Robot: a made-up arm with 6 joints. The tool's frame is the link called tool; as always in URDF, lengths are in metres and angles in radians.
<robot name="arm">
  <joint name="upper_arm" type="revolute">
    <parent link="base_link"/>
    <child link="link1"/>
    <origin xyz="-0.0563 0.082 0.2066" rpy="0 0 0"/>
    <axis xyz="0 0 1"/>
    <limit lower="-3" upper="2.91" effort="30" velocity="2.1"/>
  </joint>
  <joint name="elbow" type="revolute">
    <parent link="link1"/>
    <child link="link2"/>
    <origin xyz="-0.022 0.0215 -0.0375" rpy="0 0 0"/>
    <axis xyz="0 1 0"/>
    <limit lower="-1.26" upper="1.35" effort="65" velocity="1.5"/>
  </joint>
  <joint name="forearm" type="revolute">
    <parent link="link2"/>
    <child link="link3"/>
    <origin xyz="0.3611 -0.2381 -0.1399" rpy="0 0 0"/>
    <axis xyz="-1 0 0"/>
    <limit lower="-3.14" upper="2.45" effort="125" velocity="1.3"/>
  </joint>
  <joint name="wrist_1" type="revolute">
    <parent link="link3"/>
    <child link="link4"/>
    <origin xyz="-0.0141 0.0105 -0.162" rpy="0 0 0"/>
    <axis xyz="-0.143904 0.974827 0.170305"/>
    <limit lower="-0.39" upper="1.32" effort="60" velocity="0.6"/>
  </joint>
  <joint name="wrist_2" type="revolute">
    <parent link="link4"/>
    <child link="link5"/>
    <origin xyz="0.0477 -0.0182 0.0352" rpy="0 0 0"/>
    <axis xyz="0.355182 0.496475 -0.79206"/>
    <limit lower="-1.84" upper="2.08" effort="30" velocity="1.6"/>
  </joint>
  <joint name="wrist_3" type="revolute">
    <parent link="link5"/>
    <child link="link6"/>
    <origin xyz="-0.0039 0.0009 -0.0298" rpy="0 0 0"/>
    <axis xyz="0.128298 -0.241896 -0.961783"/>
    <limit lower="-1.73" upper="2.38" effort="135" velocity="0.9"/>
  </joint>
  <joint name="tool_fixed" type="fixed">
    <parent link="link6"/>
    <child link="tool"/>
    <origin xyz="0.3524 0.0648 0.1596" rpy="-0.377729 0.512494 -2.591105"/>
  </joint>
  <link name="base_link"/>
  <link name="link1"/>
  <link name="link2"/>
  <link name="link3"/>
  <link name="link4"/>
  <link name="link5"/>
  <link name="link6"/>
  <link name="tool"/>
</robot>
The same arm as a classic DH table. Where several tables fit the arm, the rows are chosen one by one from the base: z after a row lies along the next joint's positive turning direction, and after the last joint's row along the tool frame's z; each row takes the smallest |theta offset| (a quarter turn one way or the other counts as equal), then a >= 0, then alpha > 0; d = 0 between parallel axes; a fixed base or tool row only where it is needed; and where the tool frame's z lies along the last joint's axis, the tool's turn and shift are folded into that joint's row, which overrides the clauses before.
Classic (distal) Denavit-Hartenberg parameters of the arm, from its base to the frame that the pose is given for. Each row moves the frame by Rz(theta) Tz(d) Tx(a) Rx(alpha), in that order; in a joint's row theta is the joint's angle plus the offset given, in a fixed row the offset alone. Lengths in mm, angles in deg.
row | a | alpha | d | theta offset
base (fixed) | -99.5 | 0 | 0 | -55.53
upper_arm | -22 | -90 | 169.1 | 55.53
elbow | 139.9 | -90 | -216.6 | 90
forearm | 161.4 | 81.73 | -344.4 | -9.91
wrist_1 | -57.2 | 72.66 | -31.6 | 65.08
wrist_2 | 10 | 46.59 | -9.3 | 26.07
wrist_3 | -363.7 | 132.11 | -171.9 | -13.2
tool (fixed) | 0 | 0 | -106.4 | 40.99
Joint limits (deg, base to tool): -171.89..166.73 -72.19..77.35 -179.91..140.37 -22.35..75.63 -105.42..119.18 -99.12..136.36

